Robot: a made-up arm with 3 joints. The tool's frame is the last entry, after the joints. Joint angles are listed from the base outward.
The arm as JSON. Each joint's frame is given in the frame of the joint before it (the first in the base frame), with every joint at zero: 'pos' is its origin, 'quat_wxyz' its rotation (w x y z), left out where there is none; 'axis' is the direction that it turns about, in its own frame. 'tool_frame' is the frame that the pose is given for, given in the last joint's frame.
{
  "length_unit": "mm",
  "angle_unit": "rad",
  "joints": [
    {
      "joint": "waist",
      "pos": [
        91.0,
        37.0,
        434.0
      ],
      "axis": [
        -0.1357,
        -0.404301,
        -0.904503
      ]
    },
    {
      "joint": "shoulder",
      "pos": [
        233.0,
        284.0,
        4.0
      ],
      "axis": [
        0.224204,
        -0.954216,
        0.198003
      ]
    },
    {
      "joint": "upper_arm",
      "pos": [
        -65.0,
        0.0,
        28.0
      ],
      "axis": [
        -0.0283,
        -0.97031,
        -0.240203
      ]
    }
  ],
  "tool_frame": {
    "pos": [
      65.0,
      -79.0,
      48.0
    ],
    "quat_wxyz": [
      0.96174,
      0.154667,
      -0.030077,
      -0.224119
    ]
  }
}
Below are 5 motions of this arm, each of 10 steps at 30 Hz.
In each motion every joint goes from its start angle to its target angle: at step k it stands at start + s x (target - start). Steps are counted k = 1, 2, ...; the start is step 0. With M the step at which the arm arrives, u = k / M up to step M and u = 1 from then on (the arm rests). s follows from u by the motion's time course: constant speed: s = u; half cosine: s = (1 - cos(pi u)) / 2; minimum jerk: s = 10 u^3 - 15 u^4 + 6 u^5.
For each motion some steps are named. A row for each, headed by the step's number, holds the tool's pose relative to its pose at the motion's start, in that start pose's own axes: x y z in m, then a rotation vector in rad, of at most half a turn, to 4 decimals.
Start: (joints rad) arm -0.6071 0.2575 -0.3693
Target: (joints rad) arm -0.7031 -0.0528 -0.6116
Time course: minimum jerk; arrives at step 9
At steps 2, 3, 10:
2: 0.0000 0.0016 -0.0024 -0.0195 0.0389 -0.0078
3: -0.0003 0.0043 -0.0067 -0.0537 0.1069 -0.0215
10: -0.0083 0.0156 -0.0359 -0.2599 0.5064 -0.1044

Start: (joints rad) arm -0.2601 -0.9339 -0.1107
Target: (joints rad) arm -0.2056 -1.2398 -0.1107
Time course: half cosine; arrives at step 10
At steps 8, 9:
8: 0.0201 0.0023 0.0110 -0.1190 0.1895 -0.1553
9: 0.0218 0.0024 0.0117 -0.1281 0.2048 -0.1671

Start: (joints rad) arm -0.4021 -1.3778 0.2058
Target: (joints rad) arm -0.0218 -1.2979 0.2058
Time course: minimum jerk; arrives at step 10
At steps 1, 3, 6, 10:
1: 0.0007 -0.0005 0.0007 0.0029 0.0002 -0.0018
3: 0.0124 -0.0107 0.0129 0.0559 0.0034 -0.0341
6: 0.0495 -0.0516 0.0489 0.2322 0.0108 -0.1460
10: 0.0701 -0.0809 0.0668 0.3383 0.0128 -0.2170

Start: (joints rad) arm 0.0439 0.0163 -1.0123
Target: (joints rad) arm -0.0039 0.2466 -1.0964
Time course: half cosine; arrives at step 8
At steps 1, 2, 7, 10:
1: 0.0000 0.0005 -0.0005 -0.0010 -0.0038 0.0053
2: -0.0001 0.0018 -0.0020 -0.0038 -0.0145 0.0203
7: -0.0007 0.0120 -0.0128 -0.0258 -0.0954 0.1334
10: -0.0008 0.0125 -0.0132 -0.0269 -0.0992 0.1386

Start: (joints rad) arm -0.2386 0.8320 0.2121
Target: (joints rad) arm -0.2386 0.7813 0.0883
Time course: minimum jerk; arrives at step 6
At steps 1, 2, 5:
1: 0.0003 0.0002 -0.0003 -0.0030 0.0051 -0.0009
2: 0.0019 0.0011 -0.0020 -0.0178 0.0304 -0.0052
5: 0.0082 0.0045 -0.0096 -0.0811 0.1401 -0.0247

